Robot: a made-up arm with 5 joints.
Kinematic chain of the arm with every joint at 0, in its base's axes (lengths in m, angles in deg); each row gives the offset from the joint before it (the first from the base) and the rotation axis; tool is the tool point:
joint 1: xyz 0 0 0.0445 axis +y
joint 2: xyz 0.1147 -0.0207 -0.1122 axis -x
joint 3: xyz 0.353 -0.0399 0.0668 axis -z
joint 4: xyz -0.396 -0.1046 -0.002 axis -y
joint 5: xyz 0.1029 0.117 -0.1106 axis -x
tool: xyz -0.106 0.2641 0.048
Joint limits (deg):
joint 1: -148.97..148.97
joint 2: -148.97..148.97
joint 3: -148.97..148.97
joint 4: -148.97..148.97
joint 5: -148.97..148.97
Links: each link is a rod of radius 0.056 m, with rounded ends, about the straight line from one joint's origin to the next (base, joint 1, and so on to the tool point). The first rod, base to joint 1, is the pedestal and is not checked.
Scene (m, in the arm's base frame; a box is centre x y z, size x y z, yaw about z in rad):
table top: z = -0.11
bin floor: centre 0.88 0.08 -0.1 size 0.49 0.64 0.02 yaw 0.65
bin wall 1: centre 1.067 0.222 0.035 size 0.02 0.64 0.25 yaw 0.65
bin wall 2: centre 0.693 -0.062 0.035 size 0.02 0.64 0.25 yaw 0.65
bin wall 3: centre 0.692 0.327 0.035 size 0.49 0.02 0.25 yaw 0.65
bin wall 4: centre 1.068 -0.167 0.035 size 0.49 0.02 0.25 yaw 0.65
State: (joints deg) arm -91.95 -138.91 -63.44 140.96 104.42
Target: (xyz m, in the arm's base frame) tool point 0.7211 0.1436 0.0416
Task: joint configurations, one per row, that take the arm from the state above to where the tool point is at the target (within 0.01 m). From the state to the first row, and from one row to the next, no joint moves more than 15 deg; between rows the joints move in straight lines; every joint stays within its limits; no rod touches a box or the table.
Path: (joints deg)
1: -87.83 -140.59 -76.60 142.30 95.02
2: -83.72 -142.26 -89.76 143.63 85.62
3: -79.60 -143.94 -102.92 144.96 76.23
4: -75.48 -145.62 -116.09 146.30 66.83
5: -71.37 -147.29 -129.25 147.64 57.43
6: -67.25 -148.97 -142.41 148.97 48.03
7: -59.20 -148.97 -135.49 148.97 48.54
8: -51.15 -148.97 -128.57 148.97 49.05

